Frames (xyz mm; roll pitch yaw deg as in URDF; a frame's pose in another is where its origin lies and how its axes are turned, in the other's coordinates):
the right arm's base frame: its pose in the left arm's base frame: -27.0 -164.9 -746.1 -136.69 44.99 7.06
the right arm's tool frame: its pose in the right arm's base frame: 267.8 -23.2 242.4 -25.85 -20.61 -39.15
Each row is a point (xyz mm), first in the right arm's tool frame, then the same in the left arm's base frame.
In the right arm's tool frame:
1: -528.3 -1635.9 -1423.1
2: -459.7 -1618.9 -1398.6
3: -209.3 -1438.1 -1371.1
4: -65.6 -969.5 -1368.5
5: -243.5 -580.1 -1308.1
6: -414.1 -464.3 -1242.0
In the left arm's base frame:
1: -72.4 571.9 1112.8
2: -44.5 614.1 1057.7
3: 158.1 683.1 833.3
4: 462.1 479.7 507.0
5: 516.5 96.0 315.4
6: 436.8 -100.6 271.9

